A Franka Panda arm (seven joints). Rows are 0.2 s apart.
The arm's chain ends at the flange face. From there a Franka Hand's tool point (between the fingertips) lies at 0.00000 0.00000 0.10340 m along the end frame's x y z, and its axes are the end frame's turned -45 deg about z.
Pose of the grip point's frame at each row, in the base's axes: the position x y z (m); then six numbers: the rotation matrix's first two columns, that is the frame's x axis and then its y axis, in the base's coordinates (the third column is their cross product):
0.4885 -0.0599 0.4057 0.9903 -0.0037 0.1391 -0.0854 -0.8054 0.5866
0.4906 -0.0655 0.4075 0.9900 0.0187 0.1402 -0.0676 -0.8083 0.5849
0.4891 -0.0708 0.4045 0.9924 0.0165 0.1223 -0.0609 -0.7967 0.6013
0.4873 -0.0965 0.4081 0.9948 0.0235 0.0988 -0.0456 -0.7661 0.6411
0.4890 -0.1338 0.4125 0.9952 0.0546 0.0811 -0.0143 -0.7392 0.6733
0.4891 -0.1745 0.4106 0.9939 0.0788 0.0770 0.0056 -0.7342 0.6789
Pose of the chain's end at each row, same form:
0.4771 0.0014 0.4882 0.6399 -0.5721 0.5131 -0.7606 -0.5669 0.3164
0.4778 -0.0046 0.4901 0.6522 -0.5583 0.5127 -0.7478 -0.5848 0.3145
0.4780 -0.0083 0.4861 0.6587 -0.5517 0.5117 -0.7448 -0.5750 0.3387
0.4779 -0.0301 0.4868 0.6712 -0.5251 0.5232 -0.7357 -0.5583 0.3835
0.4790 -0.0644 0.4885 0.6936 -0.4841 0.5334 -0.7138 -0.5613 0.4187
0.4777 -0.1048 0.4861 0.7068 -0.4634 0.5345 -0.6988 -0.5749 0.4256

